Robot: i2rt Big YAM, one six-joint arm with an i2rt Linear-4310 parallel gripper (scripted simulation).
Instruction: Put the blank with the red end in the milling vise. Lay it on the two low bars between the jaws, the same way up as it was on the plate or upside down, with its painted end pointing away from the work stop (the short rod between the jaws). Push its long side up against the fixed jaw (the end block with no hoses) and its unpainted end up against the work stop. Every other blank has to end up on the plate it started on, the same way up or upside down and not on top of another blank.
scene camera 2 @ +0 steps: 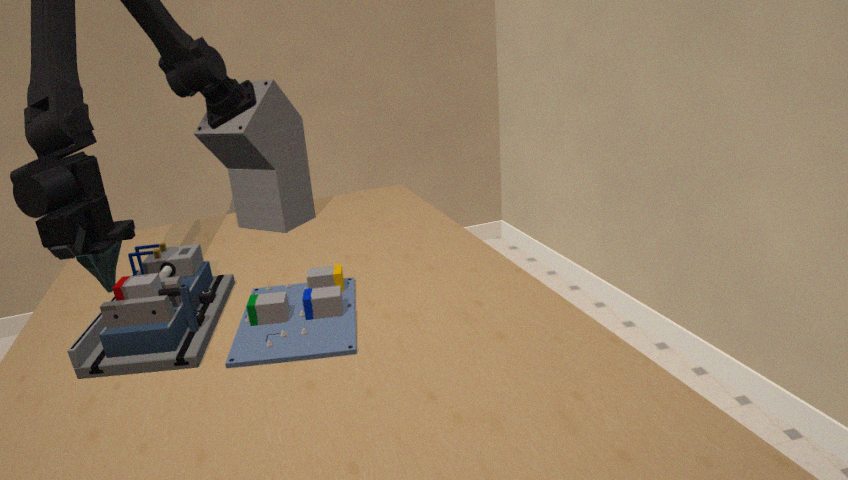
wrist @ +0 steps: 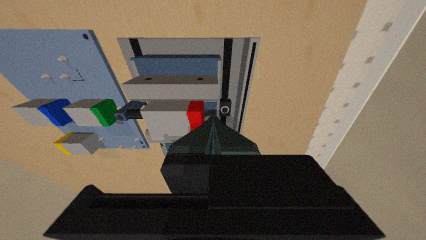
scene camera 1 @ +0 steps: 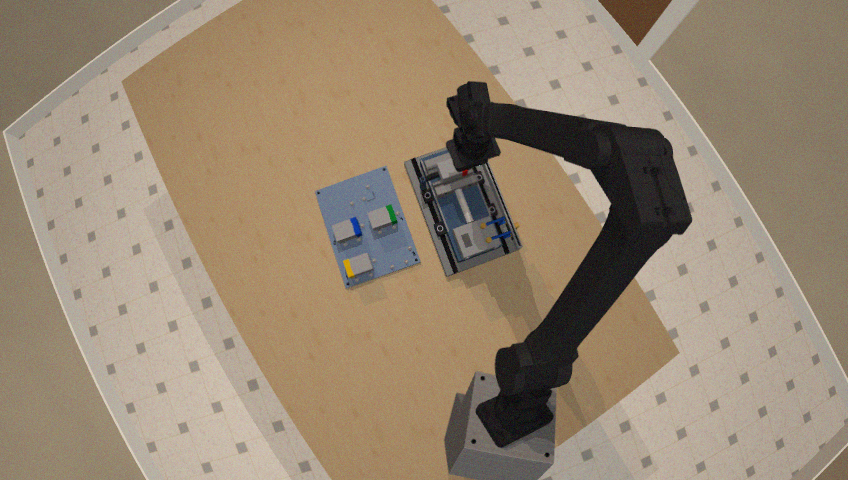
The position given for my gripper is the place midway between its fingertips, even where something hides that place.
I see my gripper [scene camera 2: 111, 290], a red-ended blank [wrist: 166, 120] and a blue-ended blank [scene camera 2: 324, 302].
The blue-ended blank also shows in the wrist view [wrist: 39, 112]. My gripper also shows in the wrist view [wrist: 213, 120] and in scene camera 1 [scene camera 1: 469, 162].
